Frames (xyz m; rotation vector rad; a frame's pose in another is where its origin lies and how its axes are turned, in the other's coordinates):
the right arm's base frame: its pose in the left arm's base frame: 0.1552 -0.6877 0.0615 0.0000 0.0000 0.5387
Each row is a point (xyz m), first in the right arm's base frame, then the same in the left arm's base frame.
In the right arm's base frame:
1: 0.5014 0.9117 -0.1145
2: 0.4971 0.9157 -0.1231
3: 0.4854 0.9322 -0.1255
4: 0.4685 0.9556 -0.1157
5: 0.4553 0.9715 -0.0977
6: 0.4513 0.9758 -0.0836
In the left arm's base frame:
1: 0.1179 0.3521 -0.0530
2: 0.1121 0.3533 -0.0616
3: 0.0936 0.3615 -0.0640
4: 0.0671 0.3729 -0.0542
5: 0.0476 0.3798 -0.0362
6: 0.0420 0.3814 -0.0221

